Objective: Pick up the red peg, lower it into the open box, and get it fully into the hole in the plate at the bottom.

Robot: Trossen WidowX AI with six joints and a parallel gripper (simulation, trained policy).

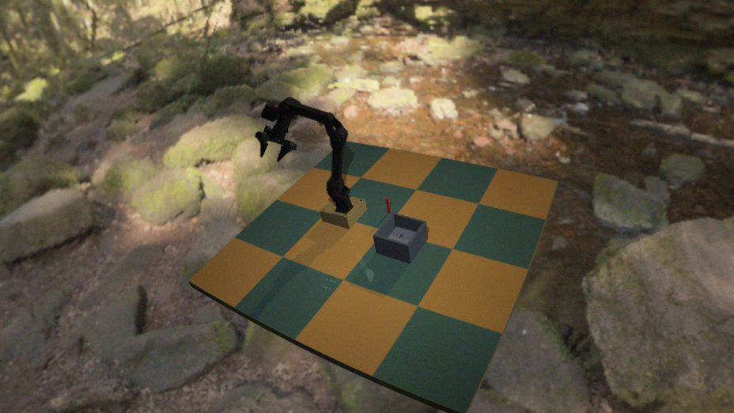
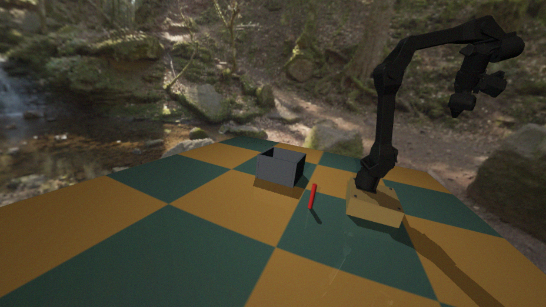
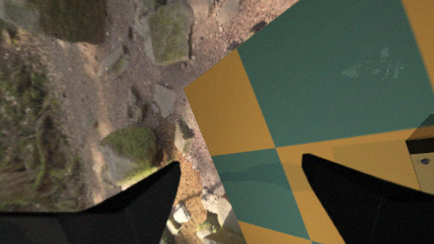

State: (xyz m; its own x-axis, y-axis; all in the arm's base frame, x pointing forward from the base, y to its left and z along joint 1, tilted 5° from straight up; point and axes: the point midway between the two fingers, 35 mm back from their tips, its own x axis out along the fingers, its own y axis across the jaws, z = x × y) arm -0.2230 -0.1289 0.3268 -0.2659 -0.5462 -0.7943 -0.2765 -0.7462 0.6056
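Now: gripper tip 41 cm short of the red peg, 24 cm to the right of it and 32 cm above it. The rest, counted from my gripper tip: dark box 57 cm ahead, 6 cm to the left, 33 cm below; grey plate 57 cm ahead, 6 cm to the left, 31 cm below.
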